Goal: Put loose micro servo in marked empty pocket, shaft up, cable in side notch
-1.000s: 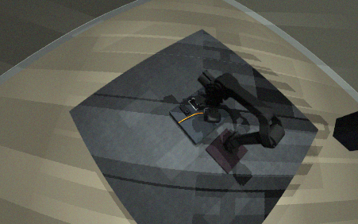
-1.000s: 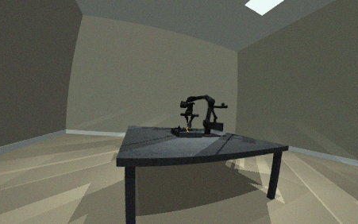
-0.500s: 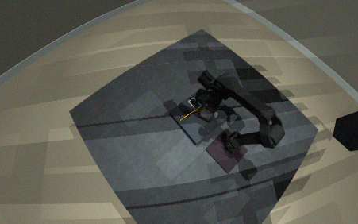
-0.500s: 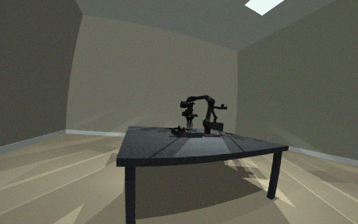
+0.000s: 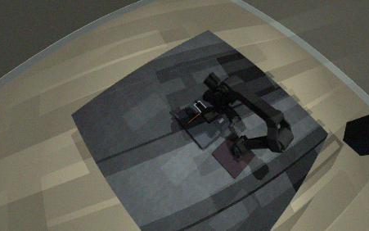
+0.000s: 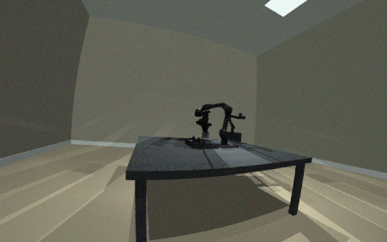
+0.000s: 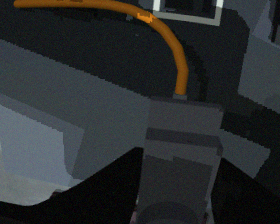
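Right now my gripper tip is 100 mm above the dark deck and 10 mm past it.
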